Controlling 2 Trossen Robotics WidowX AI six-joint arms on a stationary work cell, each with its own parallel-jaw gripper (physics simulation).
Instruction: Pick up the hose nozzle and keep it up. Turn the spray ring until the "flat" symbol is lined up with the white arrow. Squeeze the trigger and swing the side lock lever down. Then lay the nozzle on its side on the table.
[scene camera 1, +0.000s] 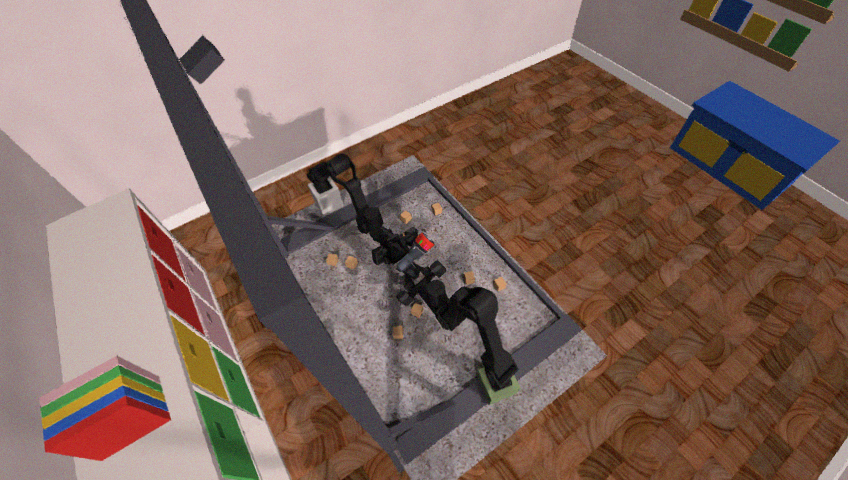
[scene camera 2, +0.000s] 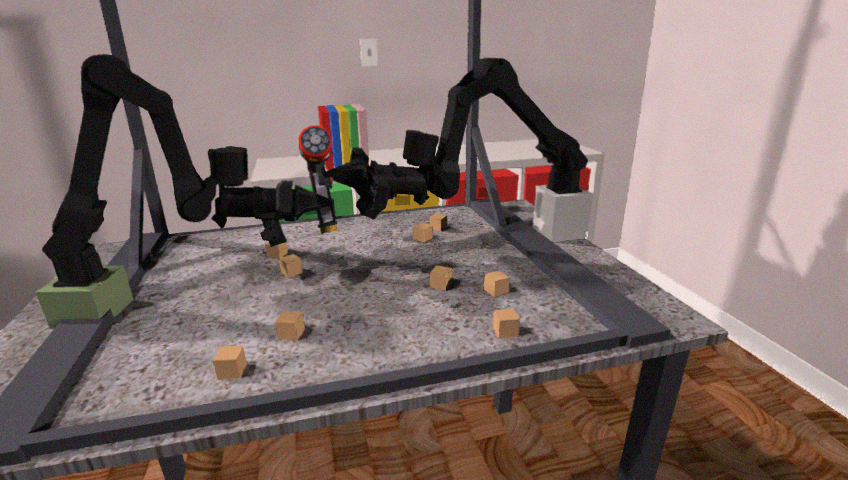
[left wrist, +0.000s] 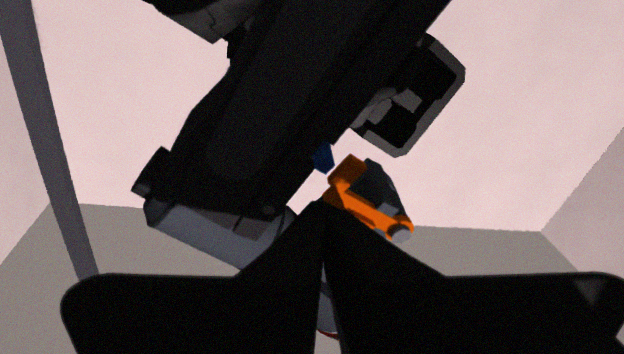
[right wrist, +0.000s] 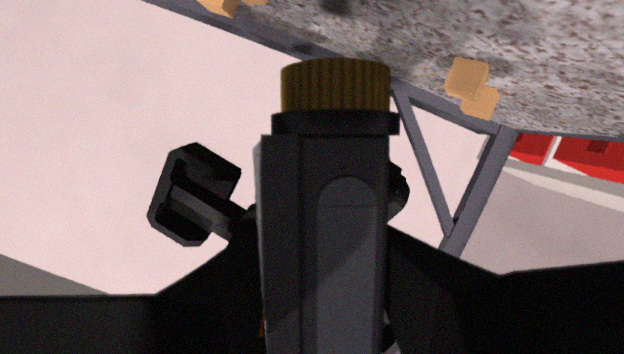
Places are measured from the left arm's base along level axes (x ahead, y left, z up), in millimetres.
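Pixels of known places: left gripper, fingertip midpoint: (scene camera 1: 411, 257) (scene camera 2: 325, 174) (left wrist: 321, 212); right gripper, fingertip midpoint: (scene camera 2: 331, 203) (left wrist: 353, 22) (right wrist: 317, 233); left arm's base at its link origin: (scene camera 1: 323, 186) (scene camera 2: 563, 189); right arm's base at its link origin: (scene camera 1: 498, 378) (scene camera 2: 81, 278).
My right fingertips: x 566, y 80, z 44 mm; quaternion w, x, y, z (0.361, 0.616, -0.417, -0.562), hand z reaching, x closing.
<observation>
Ahead of a thing's pixels: the offset from my right fingertips to its top centre. "pt": to the spot under its first point. Level surfaces: height alone.
The hose nozzle (scene camera 1: 409, 261) (scene camera 2: 319, 173) (right wrist: 345, 225) is held above the table, roughly upright in scene camera 2, with its red spray ring @(pt dx +31, dy +45, dz +156 mm) (scene camera 1: 423, 241) (scene camera 2: 315, 142) at the top and its brass-coloured end @(pt dx +12, dy +28, dz -39 mm) (scene camera 2: 328, 227) (right wrist: 335, 87) below. My right gripper (scene camera 2: 323, 203) (right wrist: 317, 233) is shut on its dark handle. My left gripper (scene camera 2: 334, 173) (left wrist: 321, 212) is shut and empty, tips close beside an orange lever-like part @(pt dx -3, dy +20, dz +51 mm) (left wrist: 367, 210) and a small blue part @(pt dx -3, dy +1, dz +34 mm) (left wrist: 324, 158). Whether the tips touch the nozzle is unclear. The symbols and white arrow cannot be read.
Several wooden cubes @(dx -254, dy +293, dz -125 mm) (scene camera 1: 437, 208) @(dx +184, dy +281, dz -125 mm) (scene camera 2: 230, 362) @(dx -221, dy -141, dz -125 mm) (right wrist: 467, 77) lie scattered on the speckled table @(dz -159 mm) (scene camera 2: 380, 333). A dark frame (scene camera 1: 208, 160) (scene camera 2: 559, 279) surrounds the work area. The two grippers are close together above the middle of the table.
</observation>
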